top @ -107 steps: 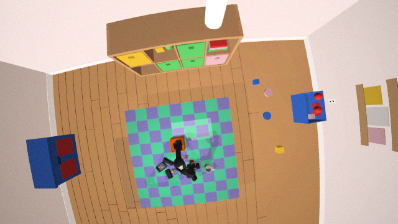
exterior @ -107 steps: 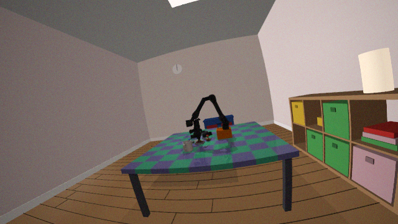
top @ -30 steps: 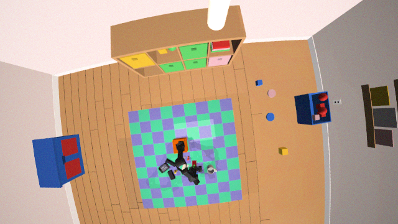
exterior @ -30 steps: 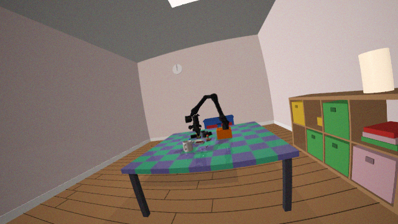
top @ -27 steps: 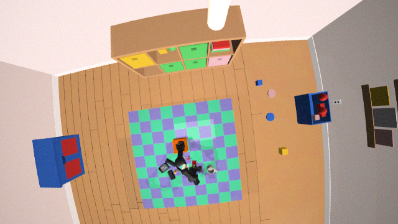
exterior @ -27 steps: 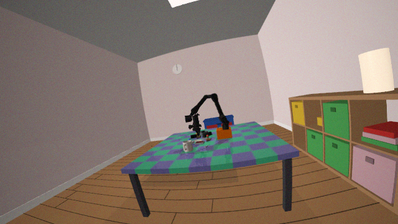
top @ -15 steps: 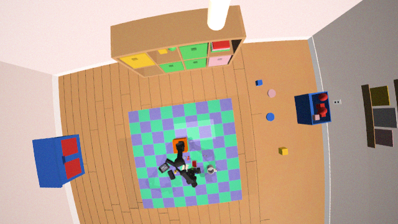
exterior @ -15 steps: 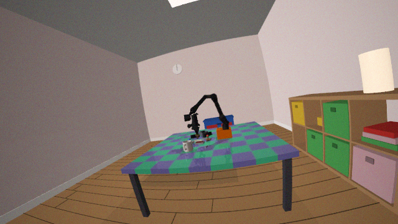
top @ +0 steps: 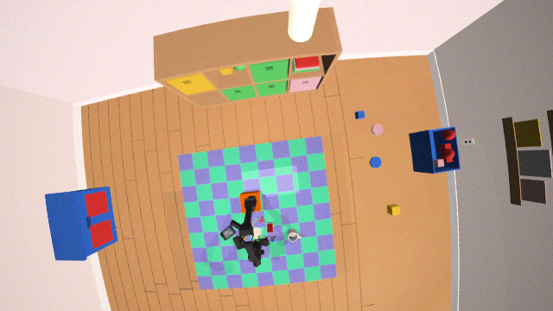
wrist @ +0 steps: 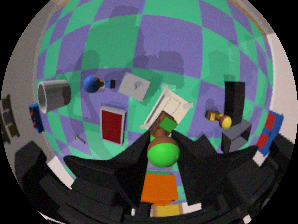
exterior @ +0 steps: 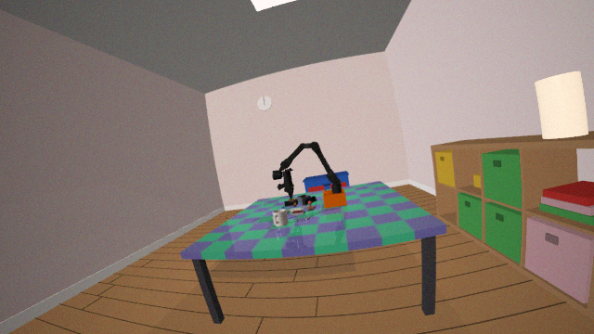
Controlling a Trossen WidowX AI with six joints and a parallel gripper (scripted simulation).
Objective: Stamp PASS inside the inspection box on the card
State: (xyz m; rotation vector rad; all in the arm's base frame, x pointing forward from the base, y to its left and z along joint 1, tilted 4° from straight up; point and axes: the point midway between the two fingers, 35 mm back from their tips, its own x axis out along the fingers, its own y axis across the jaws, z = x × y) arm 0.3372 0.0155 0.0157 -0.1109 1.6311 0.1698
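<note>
Now: the card 10 mm behind my gripper tip, 20 mm to the right of it and 90 mm below it. Round my gripper tip: red ink pad (50 mm behind, 100 mm to the left, 90 mm below); green-knobbed stamp (right at my gripper tip); square tile (40 mm ahead, 50 mm to the left, 70 mm below).
</note>
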